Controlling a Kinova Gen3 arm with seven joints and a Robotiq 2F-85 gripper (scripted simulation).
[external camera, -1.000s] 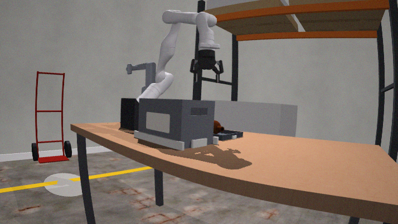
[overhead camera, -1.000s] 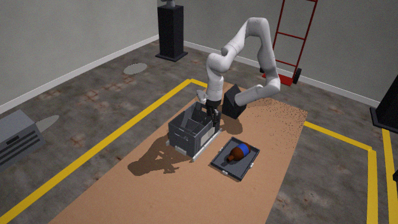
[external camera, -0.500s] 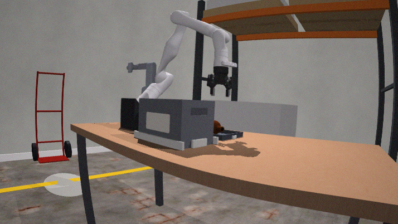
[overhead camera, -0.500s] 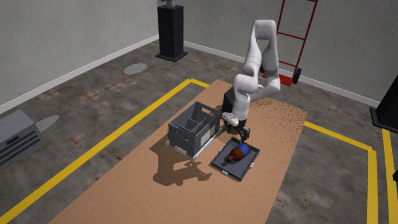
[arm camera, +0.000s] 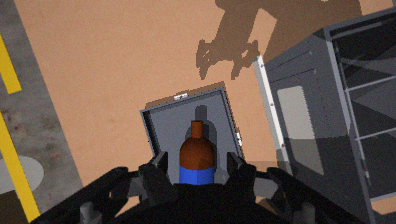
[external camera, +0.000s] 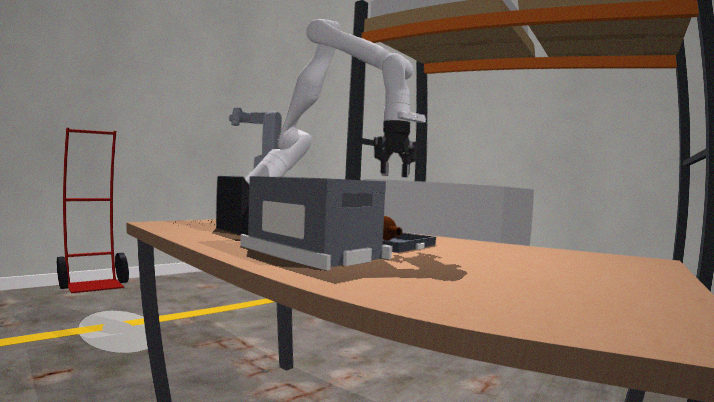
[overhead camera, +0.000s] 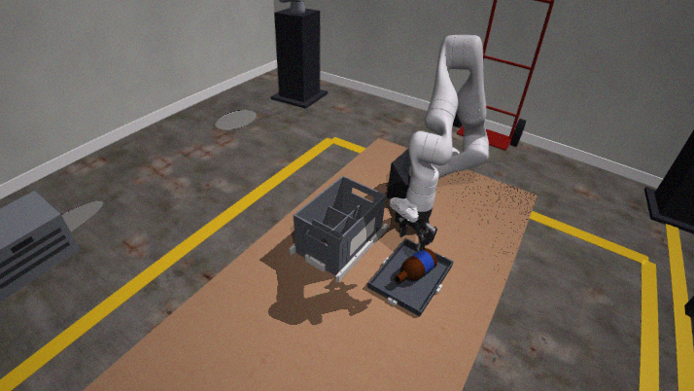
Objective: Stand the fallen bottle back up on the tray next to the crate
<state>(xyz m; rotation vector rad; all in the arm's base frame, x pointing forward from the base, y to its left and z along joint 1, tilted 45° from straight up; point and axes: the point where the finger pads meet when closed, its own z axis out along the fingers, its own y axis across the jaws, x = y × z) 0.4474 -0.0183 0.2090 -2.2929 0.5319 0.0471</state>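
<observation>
Now: the brown bottle 40 mm behind my hand, 20 mm to the left of it and 160 mm below it. Also, from my hand: grey crate (60 mm behind, 270 mm to the right, 120 mm below); dark tray (40 mm behind, 20 mm to the left, 190 mm below).
</observation>
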